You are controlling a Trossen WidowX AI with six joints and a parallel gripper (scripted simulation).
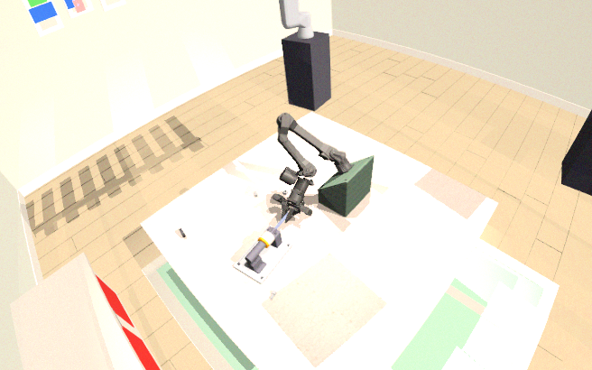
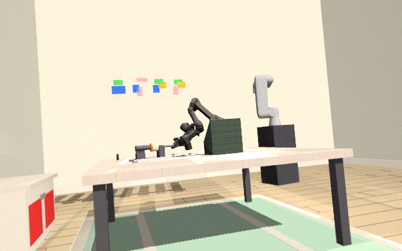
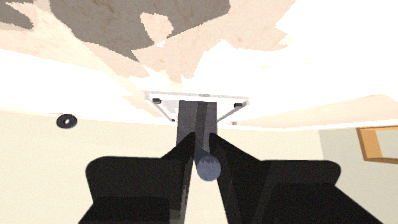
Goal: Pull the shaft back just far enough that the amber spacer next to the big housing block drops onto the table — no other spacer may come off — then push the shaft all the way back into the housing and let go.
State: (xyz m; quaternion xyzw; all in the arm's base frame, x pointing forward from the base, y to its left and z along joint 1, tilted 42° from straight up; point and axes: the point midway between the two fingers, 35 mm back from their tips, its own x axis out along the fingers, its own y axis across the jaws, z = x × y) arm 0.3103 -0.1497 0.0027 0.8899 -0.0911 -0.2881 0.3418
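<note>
My gripper tip is now 6 cm short of the blue-grey shaft and 2 cm below it. The rest, counted from my gripper tip: white spacer 11 cm ahead, 2 cm above; then amber spacer 14 cm ahead, 1 cm to the left, 2 cm above; then small dark ring 30 cm ahead, 39 cm to the right, 4 cm below.
</note>
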